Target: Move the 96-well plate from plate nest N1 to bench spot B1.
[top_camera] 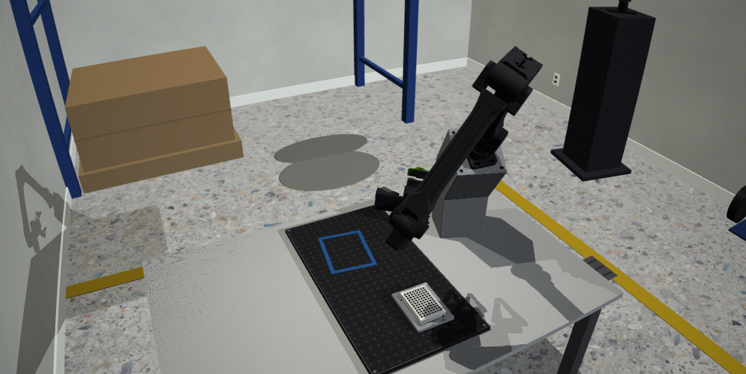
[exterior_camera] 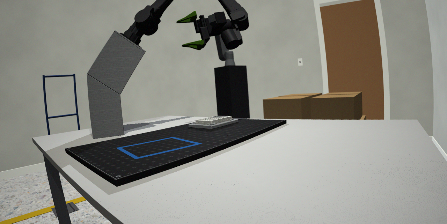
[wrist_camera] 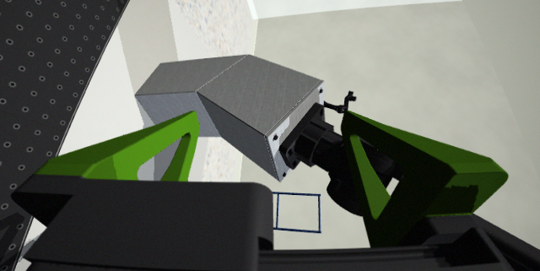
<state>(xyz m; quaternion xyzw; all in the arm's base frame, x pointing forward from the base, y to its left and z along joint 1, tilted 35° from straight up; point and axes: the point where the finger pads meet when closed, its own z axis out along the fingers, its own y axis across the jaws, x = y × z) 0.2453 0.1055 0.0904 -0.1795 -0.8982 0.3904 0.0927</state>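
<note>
Now: hand 120 mm to the right of the white 96-well plate and 340 mm above it. The rest, counted from my hand: grey plate nest N1 (120 mm to the left, 350 mm below).
</note>
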